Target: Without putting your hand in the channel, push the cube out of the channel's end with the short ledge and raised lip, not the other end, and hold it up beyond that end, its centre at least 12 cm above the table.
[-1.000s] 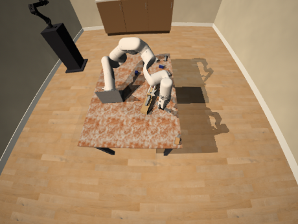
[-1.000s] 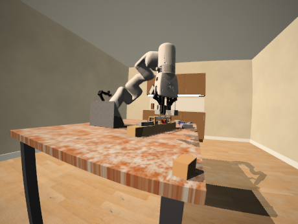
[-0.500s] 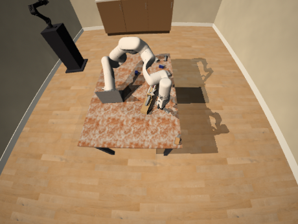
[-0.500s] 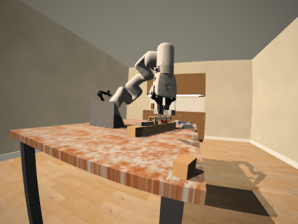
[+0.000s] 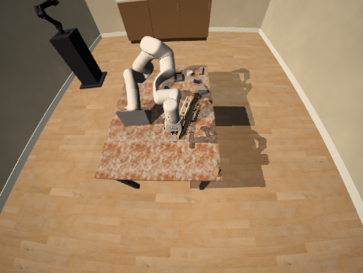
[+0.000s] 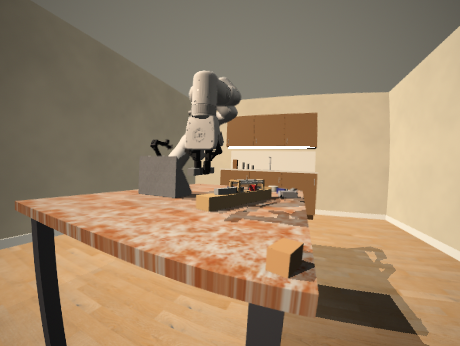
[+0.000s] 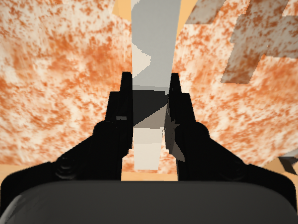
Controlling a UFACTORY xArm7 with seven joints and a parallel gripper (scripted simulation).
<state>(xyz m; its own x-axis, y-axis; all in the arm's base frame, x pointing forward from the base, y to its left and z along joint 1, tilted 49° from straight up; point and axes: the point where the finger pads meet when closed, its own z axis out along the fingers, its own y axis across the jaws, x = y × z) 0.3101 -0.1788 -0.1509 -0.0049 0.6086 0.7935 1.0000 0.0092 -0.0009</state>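
The channel lies 26 cm to the left of my hand, 9 cm ahead of it and 8 cm below it. Round my hand: red cube (29 cm to the left, 10 cm ahead, 8 cm below); tan block (26 cm ahead, 25 cm to the right, 12 cm below); pale grey stick (1 cm below).
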